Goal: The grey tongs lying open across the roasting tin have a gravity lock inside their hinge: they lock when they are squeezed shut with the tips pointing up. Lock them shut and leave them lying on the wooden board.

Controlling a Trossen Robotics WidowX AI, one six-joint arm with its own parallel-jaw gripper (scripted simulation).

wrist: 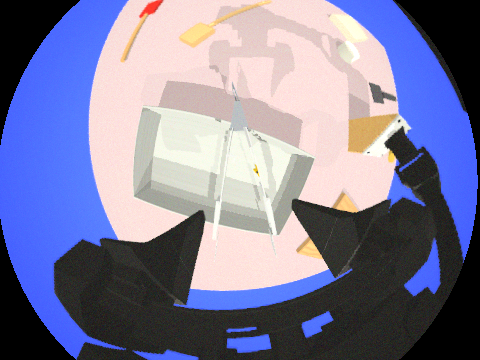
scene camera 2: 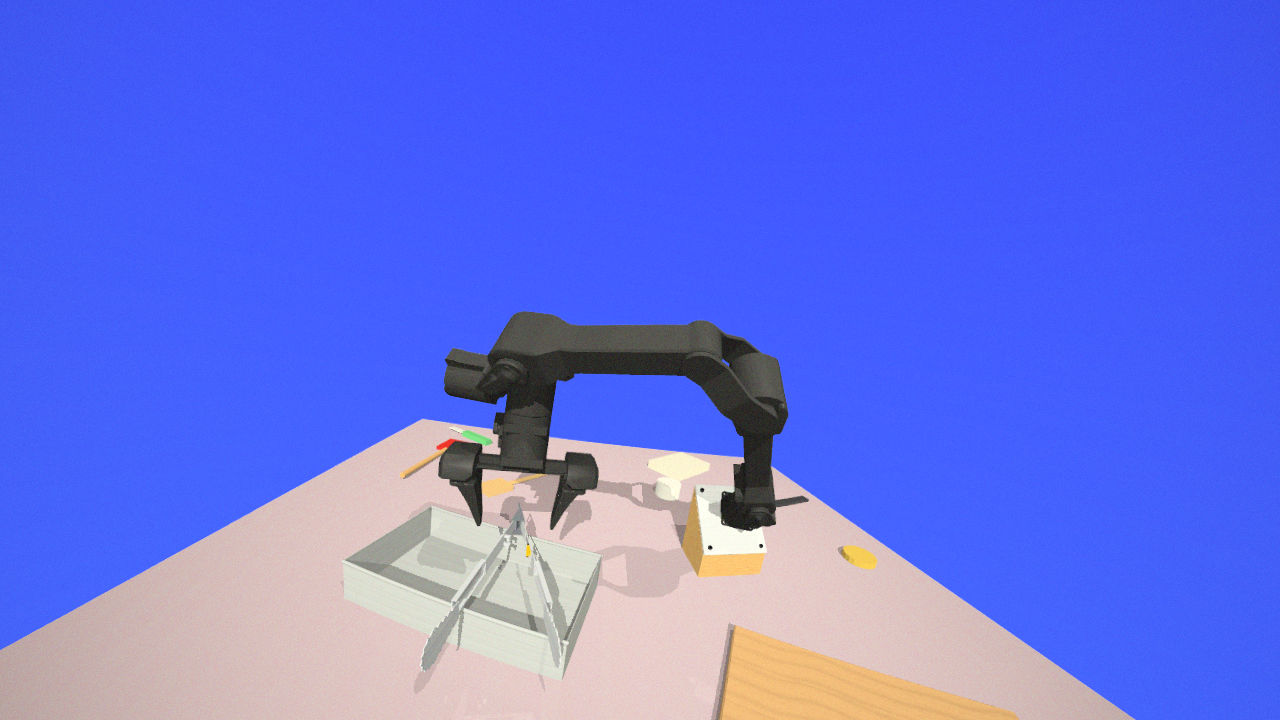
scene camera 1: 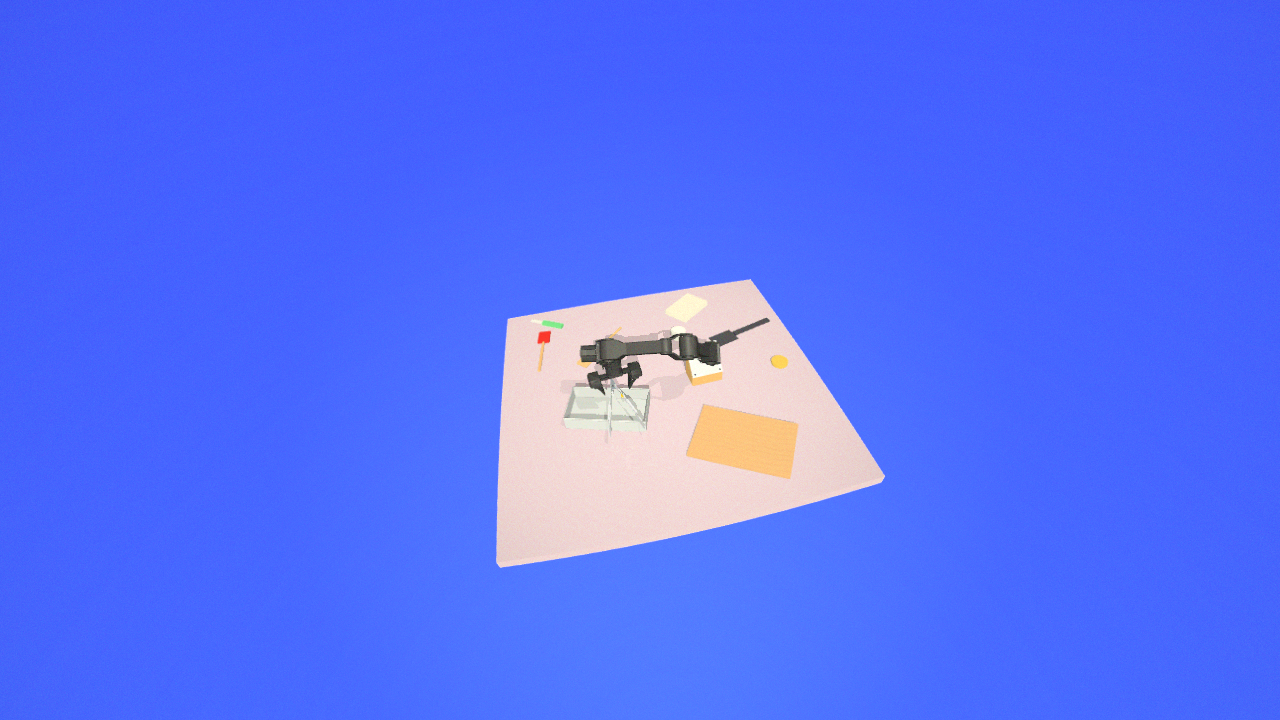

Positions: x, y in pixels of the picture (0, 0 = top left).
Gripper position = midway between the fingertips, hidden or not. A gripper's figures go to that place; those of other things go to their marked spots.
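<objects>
So you can picture it, my gripper [scene camera 2: 515, 526] is 49 cm from the lens, and there's a tin [scene camera 2: 503, 619] that's 55 cm from the lens. The marked spots on the tin and on a cream pad [scene camera 2: 679, 466] are 71 cm apart, and the pad itself is 109 cm from the lens.
</objects>
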